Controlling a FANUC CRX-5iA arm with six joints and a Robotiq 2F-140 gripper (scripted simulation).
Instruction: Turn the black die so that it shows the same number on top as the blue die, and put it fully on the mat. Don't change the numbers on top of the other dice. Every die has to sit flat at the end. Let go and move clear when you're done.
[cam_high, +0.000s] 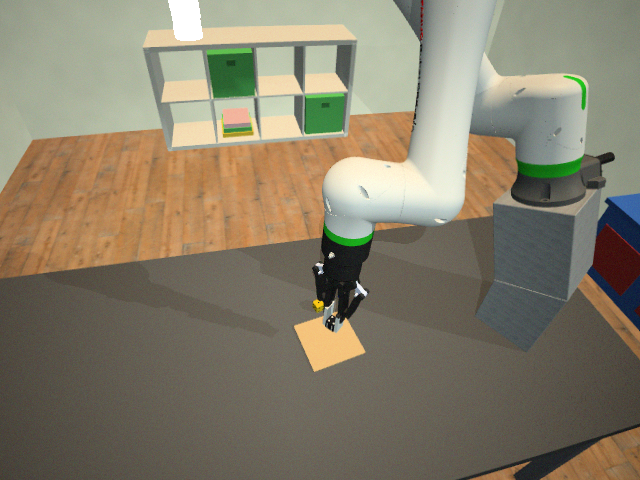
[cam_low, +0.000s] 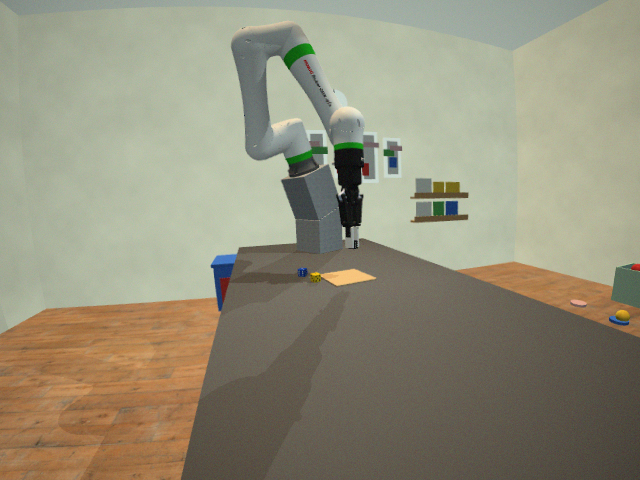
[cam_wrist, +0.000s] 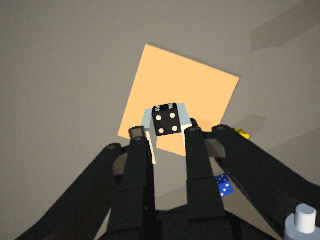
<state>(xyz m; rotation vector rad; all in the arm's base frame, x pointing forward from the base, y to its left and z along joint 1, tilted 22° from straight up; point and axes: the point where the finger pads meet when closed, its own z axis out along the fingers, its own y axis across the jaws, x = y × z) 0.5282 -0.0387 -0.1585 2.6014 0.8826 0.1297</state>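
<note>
The tan mat lies 130 mm below my hand and 20 mm to the right of it. The rest, counted from my hand: blue die 150 mm to the right, 120 mm below, 90 mm behind; yellow die 120 mm to the right, 120 mm below, 10 mm behind; black die 20 mm below.
</note>
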